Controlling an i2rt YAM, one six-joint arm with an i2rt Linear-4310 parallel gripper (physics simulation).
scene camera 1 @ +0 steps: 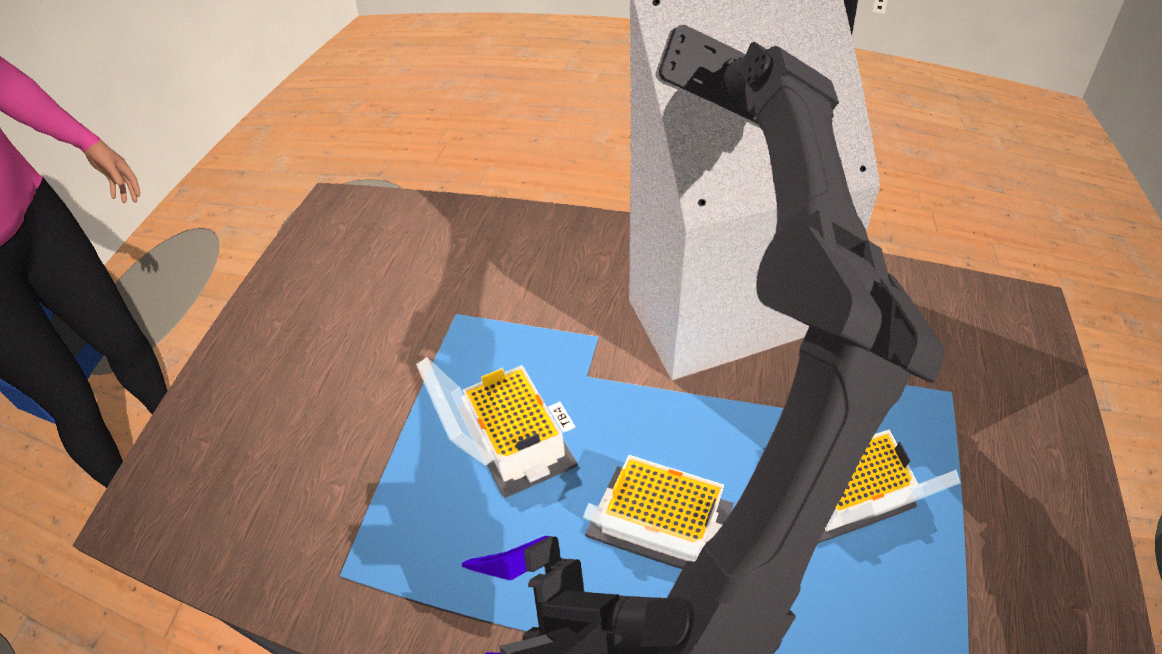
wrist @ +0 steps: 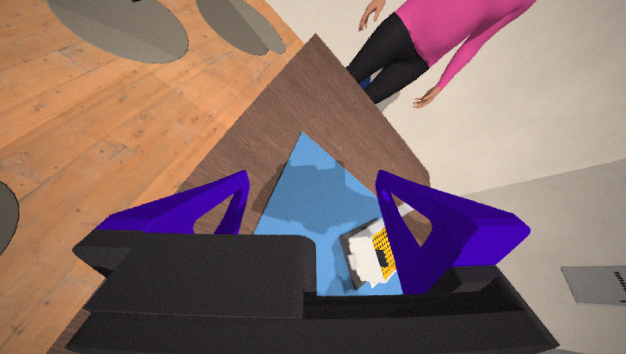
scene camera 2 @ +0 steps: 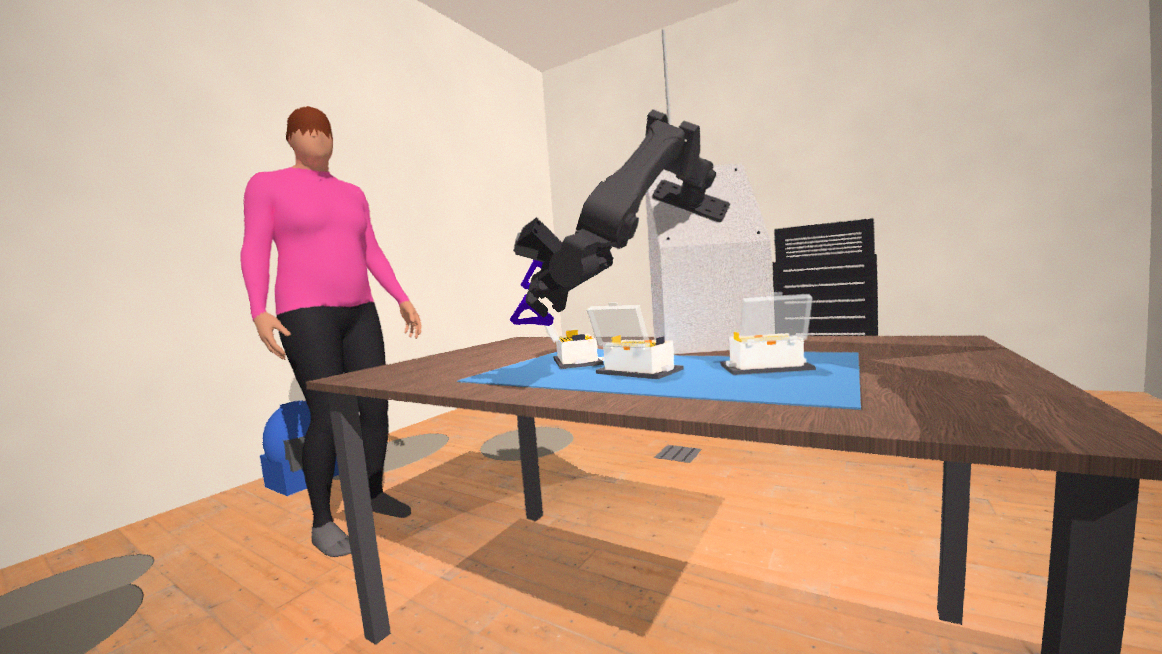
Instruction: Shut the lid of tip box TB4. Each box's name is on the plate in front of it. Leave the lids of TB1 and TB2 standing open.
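Frame: origin at the arm's base, x ahead, y left, z up, level; metres.
Seen in the pictures: gripper, between the fingertips: (scene camera 1: 473, 611) (wrist: 312, 177) (scene camera 2: 517, 303); arm's base, origin of its link: (scene camera 1: 742, 85) (scene camera 2: 690, 201).
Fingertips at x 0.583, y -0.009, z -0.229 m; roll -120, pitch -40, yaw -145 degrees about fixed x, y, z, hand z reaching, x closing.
Offsets run from my fingertips to a thing's middle. "pt": to the spot under its first point. Level surfaces: height alone.
Tip box TB4 @[dx -0.274, dy -0.134, dz -0.133 m] (scene camera 1: 530, 461) (scene camera 2: 576, 351) (wrist: 366, 261) has a white body and a yellow rack, with its name plate @[pt dx -0.320, dy -0.104, dz -0.164 m] (scene camera 1: 561, 416) beside it. Its clear lid @[dx -0.208, dy -0.178, dz -0.061 m] (scene camera 1: 445, 412) (scene camera 2: 552, 332) stands open, leaning outward; in the wrist view the right finger partly hides box and lid. A middle box @[dx -0.252, dy +0.081, dz -0.133 m] (scene camera 1: 664, 499) (scene camera 2: 638, 358) and a right box @[dx -0.391, dy +0.286, dz -0.133 m] (scene camera 1: 879, 471) (scene camera 2: 766, 352) also have open lids; their names are not readable. The arm partly covers the right box in scene camera 1. My gripper (scene camera 1: 475, 609) (scene camera 2: 517, 303) (wrist: 312, 177) is open and empty, above and to one side of TB4, not touching it.
The boxes stand on a blue mat @[dz -0.166 m] (scene camera 1: 455, 519) (scene camera 2: 829, 389) (wrist: 302, 150) on the brown table @[dz -0.169 m] (scene camera 1: 349, 268) (scene camera 2: 959, 381) (wrist: 310, 85). A speckled pedestal (scene camera 1: 715, 300) (scene camera 2: 707, 292) stands behind them. A person in pink (scene camera 2: 313, 235) (wrist: 465, 30) stands beyond the table's edge.
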